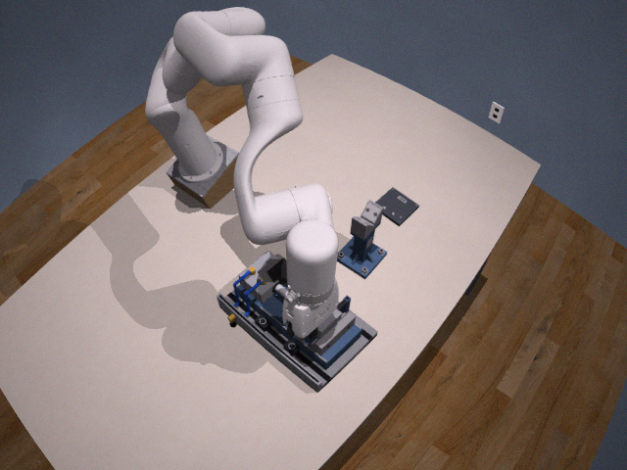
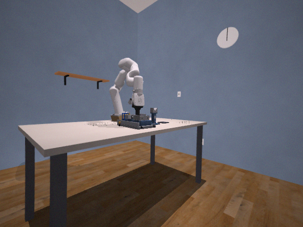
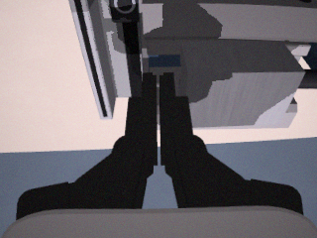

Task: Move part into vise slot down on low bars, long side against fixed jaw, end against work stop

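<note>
Right now my hand is 10 mm past the part, 40 mm to the right of it and 30 mm above it. From my hand the other things lie so: fixed jaw (20 mm ahead, 50 mm to the left, 40 mm below); then work stop (10 mm behind, 90 mm to the left, 30 mm below); then moving jaw (40 mm behind, 40 mm to the left, 40 mm below).
</note>
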